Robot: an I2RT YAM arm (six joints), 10 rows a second.
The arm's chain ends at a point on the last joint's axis. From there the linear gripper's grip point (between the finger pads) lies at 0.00 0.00 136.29 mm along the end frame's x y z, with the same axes.
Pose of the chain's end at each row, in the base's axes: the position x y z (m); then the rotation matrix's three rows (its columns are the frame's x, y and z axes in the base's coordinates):
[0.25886, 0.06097, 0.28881], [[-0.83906, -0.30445, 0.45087], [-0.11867, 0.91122, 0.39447], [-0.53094, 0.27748, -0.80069]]
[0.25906, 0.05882, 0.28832], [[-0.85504, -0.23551, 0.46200], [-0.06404, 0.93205, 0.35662], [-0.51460, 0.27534, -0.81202]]
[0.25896, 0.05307, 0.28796], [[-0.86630, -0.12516, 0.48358], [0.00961, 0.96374, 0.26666], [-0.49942, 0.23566, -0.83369]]
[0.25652, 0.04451, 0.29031], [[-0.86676, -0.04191, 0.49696], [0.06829, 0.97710, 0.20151], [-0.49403, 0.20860, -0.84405]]
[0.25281, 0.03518, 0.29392], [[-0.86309, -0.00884, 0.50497], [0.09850, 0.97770, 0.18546], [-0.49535, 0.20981, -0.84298]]
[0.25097, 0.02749, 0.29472], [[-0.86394, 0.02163, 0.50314], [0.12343, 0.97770, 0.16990], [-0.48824, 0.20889, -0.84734]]
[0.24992, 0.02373, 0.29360], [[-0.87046, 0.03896, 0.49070], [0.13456, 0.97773, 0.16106], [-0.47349, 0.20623, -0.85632]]
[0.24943, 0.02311, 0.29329], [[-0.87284, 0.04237, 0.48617], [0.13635, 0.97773, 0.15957], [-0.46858, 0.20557, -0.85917]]
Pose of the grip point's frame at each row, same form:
[0.32031, 0.11473, 0.17968], [[-0.83906, -0.30445, 0.45087], [-0.11867, 0.91122, 0.39447], [-0.53094, 0.27748, -0.80069]]
[0.32203, 0.10742, 0.17765], [[-0.85504, -0.23551, 0.46200], [-0.06404, 0.93205, 0.35662], [-0.51460, 0.27534, -0.81202]]
[0.32487, 0.08941, 0.17434], [[-0.86630, -0.12516, 0.48358], [0.00961, 0.96374, 0.26666], [-0.49942, 0.23566, -0.83369]]
[0.32425, 0.07197, 0.17527], [[-0.86676, -0.04191, 0.49696], [0.06829, 0.97710, 0.20151], [-0.49403, 0.20860, -0.84405]]
[0.32163, 0.06046, 0.17903], [[-0.86309, -0.00884, 0.50497], [0.09850, 0.97770, 0.18546], [-0.49535, 0.20981, -0.84298]]
[0.31954, 0.05065, 0.17924], [[-0.86394, 0.02163, 0.50314], [0.12343, 0.97770, 0.16990], [-0.48824, 0.20889, -0.84734]]
[0.31680, 0.04568, 0.17689], [[-0.87046, 0.03896, 0.49070], [0.13456, 0.97773, 0.16106], [-0.47349, 0.20623, -0.85632]]
[0.31569, 0.04486, 0.17619], [[-0.87284, 0.04237, 0.48617], [0.13635, 0.97773, 0.15957], [-0.46858, 0.20557, -0.85917]]

